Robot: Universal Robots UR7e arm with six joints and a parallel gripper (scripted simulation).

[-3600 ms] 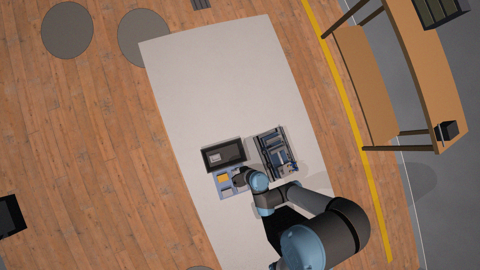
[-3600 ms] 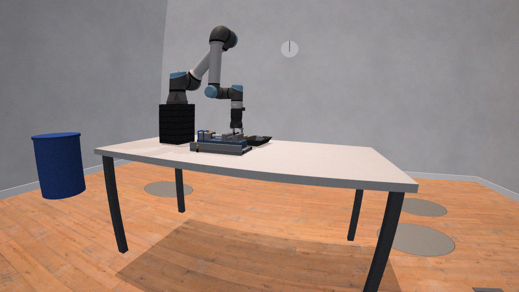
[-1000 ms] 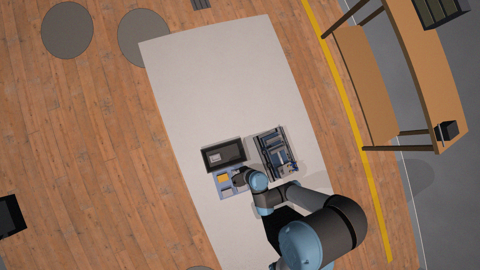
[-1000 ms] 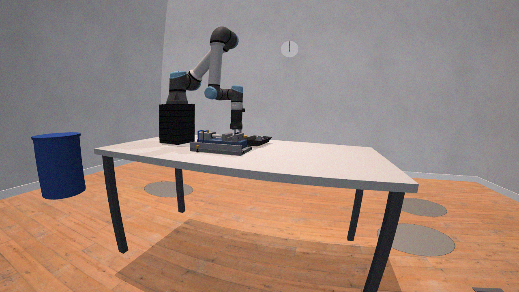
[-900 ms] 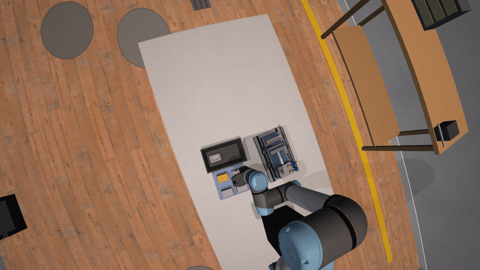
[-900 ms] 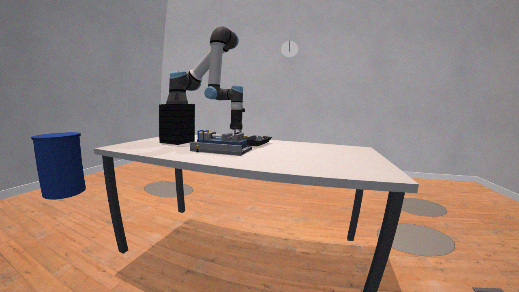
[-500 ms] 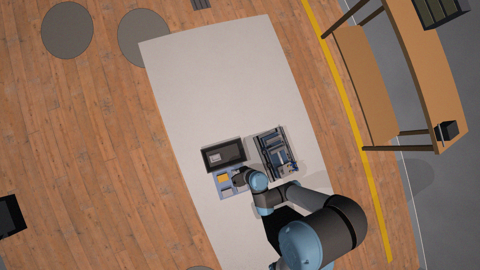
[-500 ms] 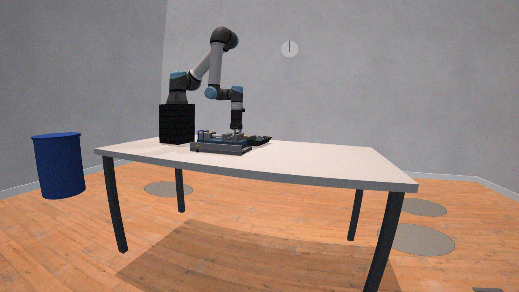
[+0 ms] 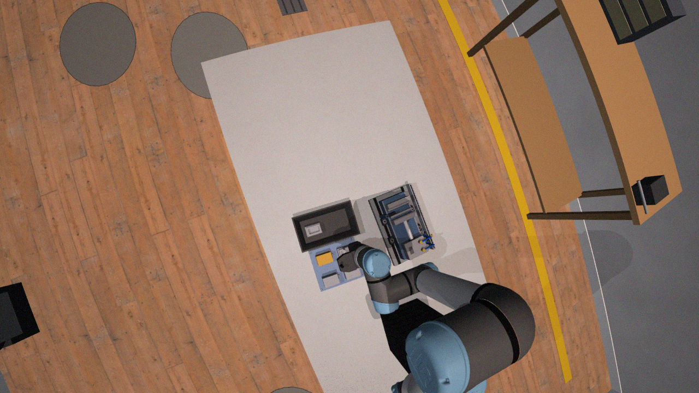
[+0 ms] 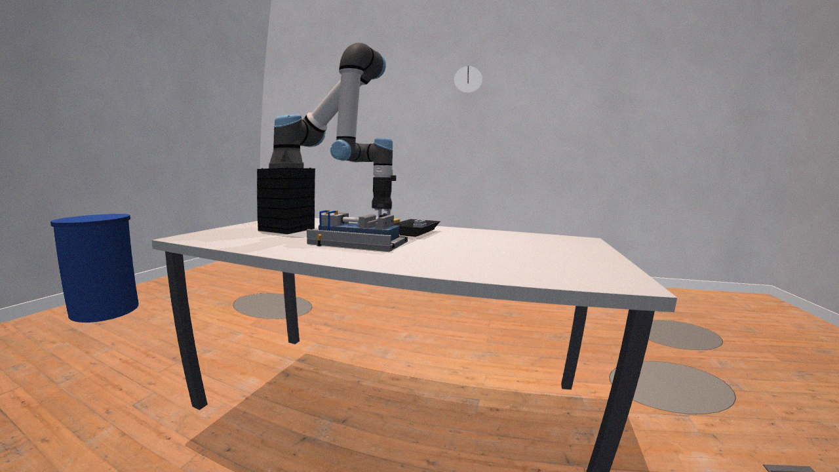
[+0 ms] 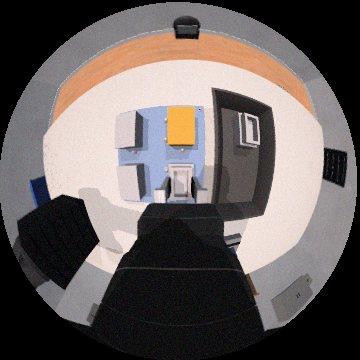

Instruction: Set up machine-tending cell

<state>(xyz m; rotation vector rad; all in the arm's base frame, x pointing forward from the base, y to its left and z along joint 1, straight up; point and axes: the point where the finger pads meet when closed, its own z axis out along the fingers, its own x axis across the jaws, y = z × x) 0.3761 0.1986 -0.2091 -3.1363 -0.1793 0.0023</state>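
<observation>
My hand is 90 mm to the right of the brass blank, 30 mm above it and 10 mm past it. The rest, counted from my hand: vise (250 mm to the right, 60 mm ahead, 10 mm below).
</observation>
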